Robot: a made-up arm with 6 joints. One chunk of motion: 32 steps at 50 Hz.
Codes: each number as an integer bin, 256 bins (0 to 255) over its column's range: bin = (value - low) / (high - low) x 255, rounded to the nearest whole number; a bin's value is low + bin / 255 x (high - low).
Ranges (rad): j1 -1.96..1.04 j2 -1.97..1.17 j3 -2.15..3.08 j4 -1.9..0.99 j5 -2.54..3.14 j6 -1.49..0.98
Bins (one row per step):
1: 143 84 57 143 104 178
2: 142 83 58 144 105 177
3: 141 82 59 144 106 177
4: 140 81 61 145 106 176
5: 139 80 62 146 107 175
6: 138 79 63 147 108 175
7: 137 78 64 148 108 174
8: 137 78 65 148 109 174
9: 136 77 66 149 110 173
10: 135 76 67 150 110 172
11: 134 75 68 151 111 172
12: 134 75 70 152 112 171
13: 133 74 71 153 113 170
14: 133 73 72 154 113 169
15: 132 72 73 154 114 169
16: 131 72 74 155 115 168
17: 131 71 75 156 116 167
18: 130 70 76 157 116 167
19: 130 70 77 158 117 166
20: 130 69 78 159 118 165
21: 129 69 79 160 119 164
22: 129 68 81 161 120 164
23: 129 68 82 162 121 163
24: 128 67 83 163 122 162
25: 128 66 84 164 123 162
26: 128 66 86 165 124 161
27: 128 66 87 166 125 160
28: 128 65 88 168 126 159
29: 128 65 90 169 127 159
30: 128 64 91 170 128 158
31: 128 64 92 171 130 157
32: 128 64 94 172 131 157
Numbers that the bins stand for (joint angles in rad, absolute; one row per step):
1: -0.2776 -0.9356 -0.9809 -0.2793 -0.2235 0.2342
2: -0.2894 -0.9480 -0.9604 -0.2680 -0.2012 0.2245
3: -0.3012 -0.9603 -0.9399 -0.2680 -0.1789 0.2245
4: -0.3129 -0.9726 -0.8989 -0.2567 -0.1789 0.2148
5: -0.3247 -0.9849 -0.8784 -0.2453 -0.1566 0.2051
6: -0.3365 -0.9972 -0.8579 -0.2340 -0.1344 0.2051
7: -0.3482 -1.0095 -0.8374 -0.2227 -0.1344 0.1954
8: -0.3482 -1.0095 -0.8169 -0.2227 -0.1121 0.1954
9: -0.3600 -1.0218 -0.7964 -0.2113 -0.0898 0.1857
10: -0.3718 -1.0342 -0.7758 -0.2000 -0.0898 0.1760
11: -0.3835 -1.0465 -0.7553 -0.1887 -0.0675 0.1760
12: -0.3835 -1.0465 -0.7143 -0.1773 -0.0453 0.1664
13: -0.3953 -1.0588 -0.6938 -0.1660 -0.0230 0.1567
14: -0.3953 -1.0711 -0.6733 -0.1547 -0.0230 0.1470
15: -0.4071 -1.0834 -0.6528 -0.1547 -0.0007 0.1470
16: -0.4188 -1.0834 -0.6323 -0.1433 0.0216 0.1373
17: -0.4188 -1.0957 -0.6118 -0.1320 0.0438 0.1276
18: -0.4306 -1.1080 -0.5913 -0.1207 0.0438 0.1276
19: -0.4306 -1.1080 -0.5707 -0.1093 0.0661 0.1179
20: -0.4306 -1.1204 -0.5502 -0.0980 0.0884 0.1082
21: -0.4424 -1.1204 -0.5297 -0.0867 0.1107 0.0985
22: -0.4424 -1.1327 -0.4887 -0.0753 0.1329 0.0985
23: -0.4424 -1.1327 -0.4682 -0.0640 0.1552 0.0889
24: -0.4541 -1.1450 -0.4477 -0.0527 0.1775 0.0792
25: -0.4541 -1.1573 -0.4272 -0.0413 0.1998 0.0792
26: -0.4541 -1.1573 -0.3862 -0.0300 0.2220 0.0695
27: -0.4541 -1.1573 -0.3656 -0.0187 0.2443 0.0598
28: -0.4541 -1.1696 -0.3451 0.0040 0.2666 0.0501
29: -0.4541 -1.1696 -0.3041 0.0153 0.2889 0.0501
30: -0.4541 -1.1819 -0.2836 0.0267 0.3111 0.0404
31: -0.4541 -1.1819 -0.2631 0.0380 0.3557 0.0307
32: -0.4541 -1.1819 -0.2221 0.0493 0.3780 0.0307

